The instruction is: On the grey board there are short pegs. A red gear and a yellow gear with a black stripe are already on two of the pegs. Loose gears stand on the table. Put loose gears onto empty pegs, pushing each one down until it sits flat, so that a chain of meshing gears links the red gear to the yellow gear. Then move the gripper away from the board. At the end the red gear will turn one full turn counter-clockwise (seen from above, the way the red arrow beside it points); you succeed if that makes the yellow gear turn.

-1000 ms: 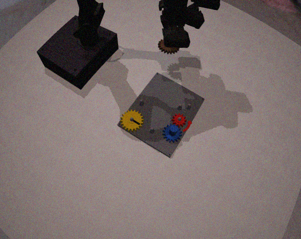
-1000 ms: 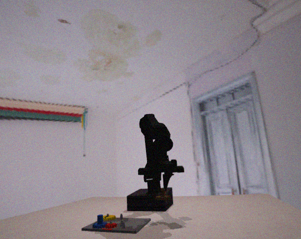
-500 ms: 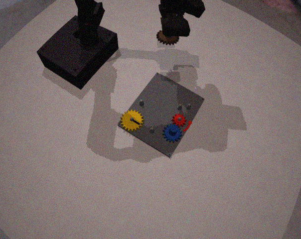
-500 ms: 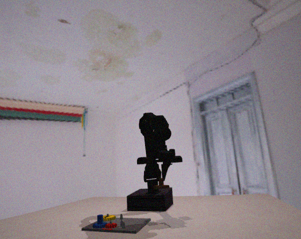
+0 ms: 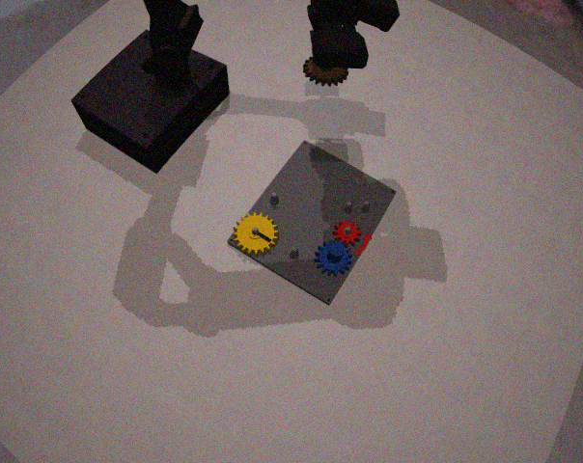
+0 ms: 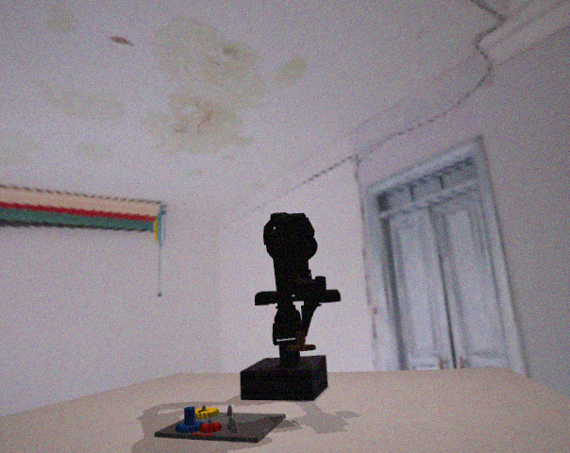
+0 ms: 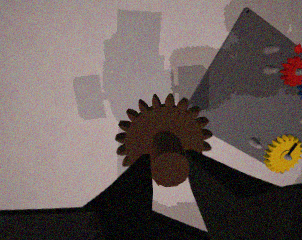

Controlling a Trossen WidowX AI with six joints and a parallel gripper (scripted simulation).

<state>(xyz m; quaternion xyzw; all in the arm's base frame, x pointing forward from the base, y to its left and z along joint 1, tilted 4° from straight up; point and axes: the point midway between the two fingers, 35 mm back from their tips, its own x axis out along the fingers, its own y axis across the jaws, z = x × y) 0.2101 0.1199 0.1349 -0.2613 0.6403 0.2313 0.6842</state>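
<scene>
The blue gear lies 18 cm to the right of my gripper tip, 16 cm ahead of it and 14 cm below it. Also, from my gripper tip: brown gear 1 cm below; then red arrow 18 cm ahead, 16 cm below, 13 cm to the right; then red gear 15 cm below, 15 cm ahead, 13 cm to the right.
</scene>
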